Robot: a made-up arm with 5 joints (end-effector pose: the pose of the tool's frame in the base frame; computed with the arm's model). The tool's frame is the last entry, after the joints. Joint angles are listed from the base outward.
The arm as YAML. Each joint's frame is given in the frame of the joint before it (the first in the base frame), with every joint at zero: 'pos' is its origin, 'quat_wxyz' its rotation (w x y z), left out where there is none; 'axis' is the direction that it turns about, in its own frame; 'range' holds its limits. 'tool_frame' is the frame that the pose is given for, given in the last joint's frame.
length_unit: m
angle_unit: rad
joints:
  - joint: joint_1
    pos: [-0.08, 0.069, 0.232]
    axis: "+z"
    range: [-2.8, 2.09]
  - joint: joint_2
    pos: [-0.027, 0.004, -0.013]
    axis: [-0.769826, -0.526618, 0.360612]
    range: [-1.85, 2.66]
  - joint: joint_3
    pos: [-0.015, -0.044, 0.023]
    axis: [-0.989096, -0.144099, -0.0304]
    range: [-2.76, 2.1]
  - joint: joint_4
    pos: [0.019, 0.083, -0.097]
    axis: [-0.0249, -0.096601, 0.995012]
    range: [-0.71, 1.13]
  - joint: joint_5
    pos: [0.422, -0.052, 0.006]
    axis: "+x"
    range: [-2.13, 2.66]
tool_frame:
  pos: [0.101, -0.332, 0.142]
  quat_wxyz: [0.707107, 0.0, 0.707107, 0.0]
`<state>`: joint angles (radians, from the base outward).
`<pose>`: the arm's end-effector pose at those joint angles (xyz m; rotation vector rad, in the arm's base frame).
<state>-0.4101 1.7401 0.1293 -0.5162 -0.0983</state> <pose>-0.0478 0.3108 0.7939 -0.8539 0.3010 -1.0961</pose>
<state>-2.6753 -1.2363 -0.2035 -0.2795 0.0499</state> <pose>-0.1410 0.2813 -0.3653 2.4775 -1.1500 -0.5834</pose>
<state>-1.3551 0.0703 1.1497 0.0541 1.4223</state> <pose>-0.3565 -0.5490 0.3241 0.9910 1.1140 -0.8351</pose>
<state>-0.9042 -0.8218 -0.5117 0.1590 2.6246</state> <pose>0.5372 -0.0861 0.0905 1.7428 -1.7635 1.6684</pose>
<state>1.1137 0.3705 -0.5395 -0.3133 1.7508</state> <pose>0.1591 0.4825 -0.1954 1.0460 1.8921 2.1360</pose>
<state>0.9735 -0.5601 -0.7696 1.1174 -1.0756</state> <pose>0.3082 0.3287 0.6561 -0.5404 0.7751 1.2181</pose>
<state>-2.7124 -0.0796 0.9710 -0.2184 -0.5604</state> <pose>-0.4745 -0.0409 0.6251 -1.0085 -1.1544 1.6480</pose>
